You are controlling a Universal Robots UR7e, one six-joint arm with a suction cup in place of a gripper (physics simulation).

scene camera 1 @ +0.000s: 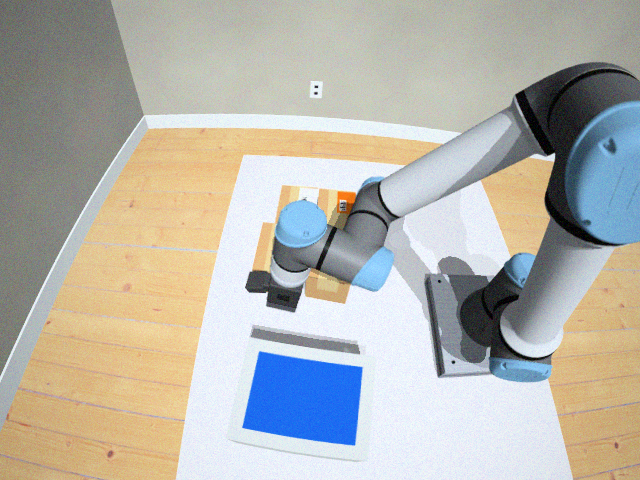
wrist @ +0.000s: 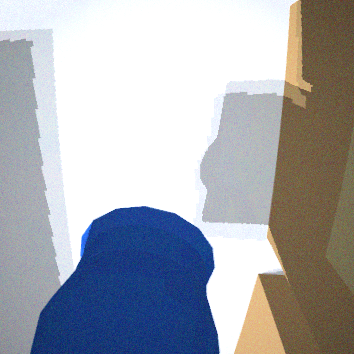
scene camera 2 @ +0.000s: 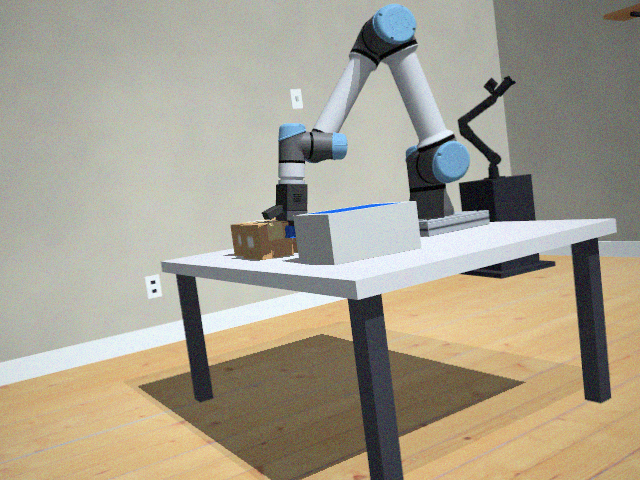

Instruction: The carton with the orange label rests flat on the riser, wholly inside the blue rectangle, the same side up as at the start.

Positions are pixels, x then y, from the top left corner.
Labels:
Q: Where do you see a riser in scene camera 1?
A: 293, 399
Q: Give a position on my suction cup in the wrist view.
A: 142, 274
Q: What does my suction cup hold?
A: Nothing.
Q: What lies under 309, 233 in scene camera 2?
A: A riser.

